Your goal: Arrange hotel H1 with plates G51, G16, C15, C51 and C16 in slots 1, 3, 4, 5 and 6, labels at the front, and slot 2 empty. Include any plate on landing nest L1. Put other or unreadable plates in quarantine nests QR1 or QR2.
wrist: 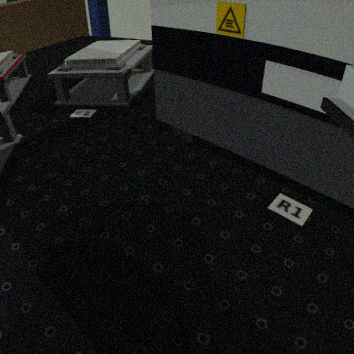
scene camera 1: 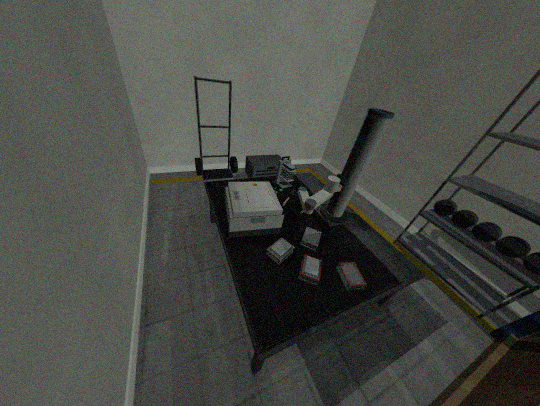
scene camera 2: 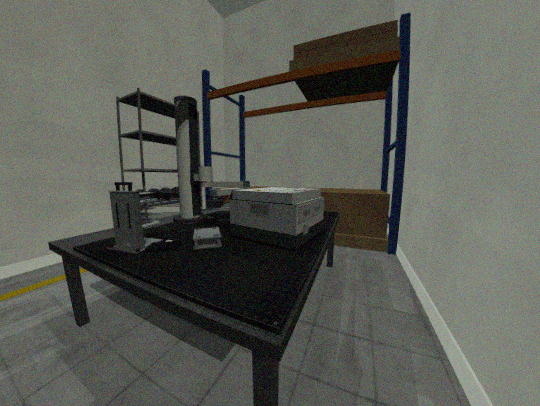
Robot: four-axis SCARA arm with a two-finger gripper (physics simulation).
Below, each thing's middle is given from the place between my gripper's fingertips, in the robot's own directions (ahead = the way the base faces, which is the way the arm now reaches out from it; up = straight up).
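Scene:
There is the yellow warning sign point(wrist: 233, 25), which I see 10 mm above my hand, 130 mm ahead of it and 30 mm to the left of it. The R1 floor label point(wrist: 282, 204) is here as well, and measured from my hand it sits 120 mm below, 50 mm to the right and 100 mm ahead.

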